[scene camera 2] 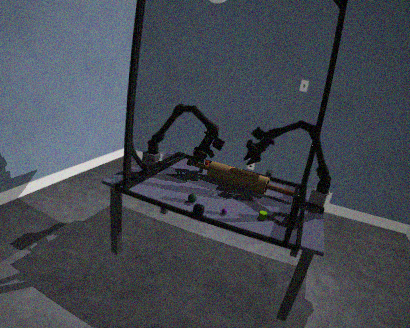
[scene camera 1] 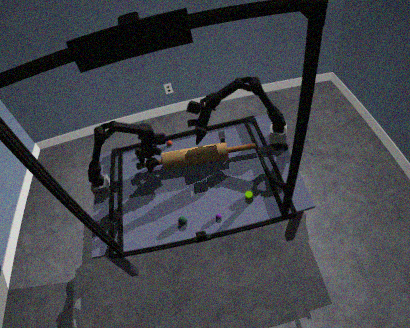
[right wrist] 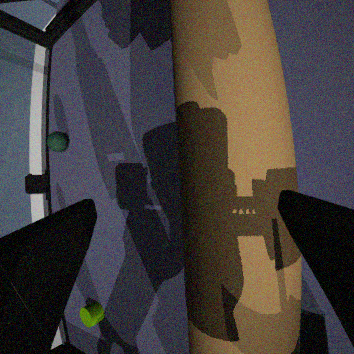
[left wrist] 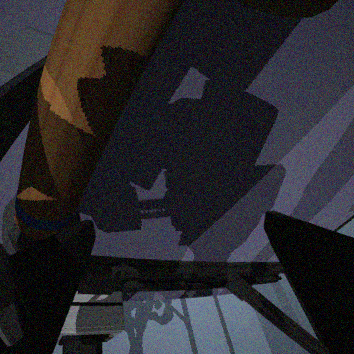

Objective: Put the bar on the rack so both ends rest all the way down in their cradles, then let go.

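Seen in the pictures: left gripper, fingertip midpoint: (scene camera 2: 193,163) (scene camera 1: 146,169) (left wrist: 180,224); right gripper, fingertip midpoint: (scene camera 2: 245,162) (scene camera 1: 196,142) (right wrist: 188,203); left arm's base, origin of the base link: (scene camera 2: 152,152) (scene camera 1: 98,181) (left wrist: 82,338); right arm's base, origin of the base link: (scene camera 2: 322,191) (scene camera 1: 278,128).
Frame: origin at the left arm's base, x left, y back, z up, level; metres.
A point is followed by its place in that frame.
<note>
The bar (scene camera 1: 175,159) @[y -0.486, x 0.020, z 0.015 m] (scene camera 2: 230,176) @[y -0.563, x -0.004, z -0.014 m] (left wrist: 75,30) @[y -0.365, x 0.071, z -0.011 m] (right wrist: 250,100) @[y -0.562, x 0.076, z 0.020 m] is a thick pale wooden roller with a thin brown handle (scene camera 1: 242,148) @[y -0.878, x 0.013, z -0.015 m] (scene camera 2: 281,188) @[y -0.880, x 0.018, z -0.010 m] at its right end. It lies across the back half of the table. A rack with cradles cannot be made out. My left gripper (scene camera 1: 149,165) @[y -0.307, x 0.006, z 0.000 m] (scene camera 2: 197,162) @[y -0.307, x 0.006, z 0.000 m] (left wrist: 180,224) @[y -0.307, x 0.006, z 0.000 m] is open at the bar's left end; in its wrist view the bar's end, with a dark blue band, appears beside one finger, not between the fingers. My right gripper (scene camera 1: 196,132) (scene camera 2: 247,154) (right wrist: 188,203) @[y -0.627, x 0.049, z 0.078 m] is open, raised above the bar's right half, holding nothing.
Towards the front lie a dark green ball (scene camera 1: 182,220) @[y -0.470, x -0.349, z -0.033 m] (scene camera 2: 192,198) @[y -0.476, x -0.359, z -0.046 m] (right wrist: 57,141) @[y -0.475, x -0.319, z -0.045 m], a small purple ball (scene camera 1: 218,217) @[y -0.651, x -0.366, z -0.053 m] (scene camera 2: 224,212) @[y -0.656, x -0.369, z -0.061 m] and a lime-green piece (scene camera 1: 249,194) @[y -0.837, x -0.280, z -0.047 m] (scene camera 2: 263,215) @[y -0.839, x -0.296, z -0.052 m] (right wrist: 91,314) @[y -0.825, x -0.259, z -0.051 m]. An orange ball (scene camera 1: 169,143) @[y -0.453, x 0.223, z -0.051 m] is behind the bar. A black frame (scene camera 1: 160,246) @[y -0.336, x -0.447, z -0.079 m] edges the table.
</note>
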